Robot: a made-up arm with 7 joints.
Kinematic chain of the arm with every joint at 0, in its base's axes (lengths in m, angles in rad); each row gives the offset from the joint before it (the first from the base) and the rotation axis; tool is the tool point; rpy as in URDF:
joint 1: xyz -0.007 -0.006 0.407 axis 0 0.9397 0.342
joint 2: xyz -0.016 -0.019 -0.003 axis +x
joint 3: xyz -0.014 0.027 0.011 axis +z
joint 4: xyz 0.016 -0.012 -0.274 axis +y
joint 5: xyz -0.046 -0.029 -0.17 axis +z
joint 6: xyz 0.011 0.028 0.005 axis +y
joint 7: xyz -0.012 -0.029 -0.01 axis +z
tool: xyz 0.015 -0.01 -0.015 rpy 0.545 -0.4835 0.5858
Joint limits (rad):
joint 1: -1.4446..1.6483
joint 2: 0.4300..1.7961
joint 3: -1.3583..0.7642
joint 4: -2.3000..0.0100
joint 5: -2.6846..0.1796
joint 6: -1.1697..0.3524
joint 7: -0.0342..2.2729
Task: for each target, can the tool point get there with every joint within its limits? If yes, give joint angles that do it. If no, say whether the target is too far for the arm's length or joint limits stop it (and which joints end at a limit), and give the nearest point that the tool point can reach.
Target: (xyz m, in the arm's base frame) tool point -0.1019 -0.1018 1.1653
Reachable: no: too far | nearest point -0.0320 0.1381 0.6681 | short by 0.556 m
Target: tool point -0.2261 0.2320 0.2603
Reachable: yes | joints 0.9037 1.3803 -0.9966 -1.4437 -0.7802 0.1994 0.5877
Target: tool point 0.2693 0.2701 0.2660
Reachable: yes | joints -0.7473 1.1085 -0.4023 -0.7213 -1.2258 -0.7253 1.0636
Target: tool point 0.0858 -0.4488 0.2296
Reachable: no: joint limits stop it (at a limit: joint 1, joint 2, joint 5, joint 7) | nearest point 0.1805 -0.1658 0.3035 | short by 0.307 m
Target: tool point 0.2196 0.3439 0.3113
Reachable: yes | joints -0.9172 1.2513 -0.8003 -0.2975 -0.7557 -0.9724 1.5671
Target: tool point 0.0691 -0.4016 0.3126
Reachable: no: joint limits stop it (at a limit: joint 1, joint 2, joint 4, joint 5, joint 7) | nearest point 0.1786 -0.1706 0.3345 | short by 0.257 m
